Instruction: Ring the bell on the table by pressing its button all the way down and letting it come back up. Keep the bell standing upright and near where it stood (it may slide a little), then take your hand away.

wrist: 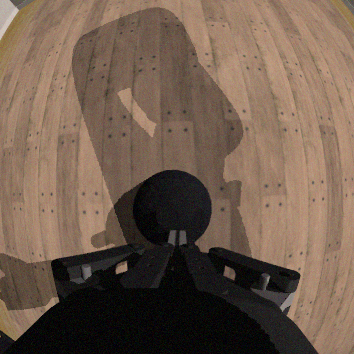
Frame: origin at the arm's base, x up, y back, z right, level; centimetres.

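Where they show: gripper, fingertip midpoint: [176,240].
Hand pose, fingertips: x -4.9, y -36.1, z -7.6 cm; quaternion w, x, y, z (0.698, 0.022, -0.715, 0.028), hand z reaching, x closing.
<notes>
After its pixels a point has its place.
The bell [172,205] {z -8.0, x -2.7, y -39.4 cm} shows in the wrist view as a dark, nearly black round shape, a little below the middle of the view. It stands on the wooden table and appears upright. Its button cannot be told apart from the dark body. My gripper [176,240] {z -7.6, x -4.9, y -36.1 cm} is shut with nothing between its fingers. The pale fingertips overlap the near edge of the bell's outline, left-right roughly at its middle. Whether they touch the bell or hang above it cannot be told from this view.
The wooden plank table top [290,150] {z 6.4, x -9.2, y -45.9 cm} spreads around the bell. A large shadow of the arm and gripper falls across it, beyond the bell and at the lower left. A pale grey surface shows at the top left corner.
</notes>
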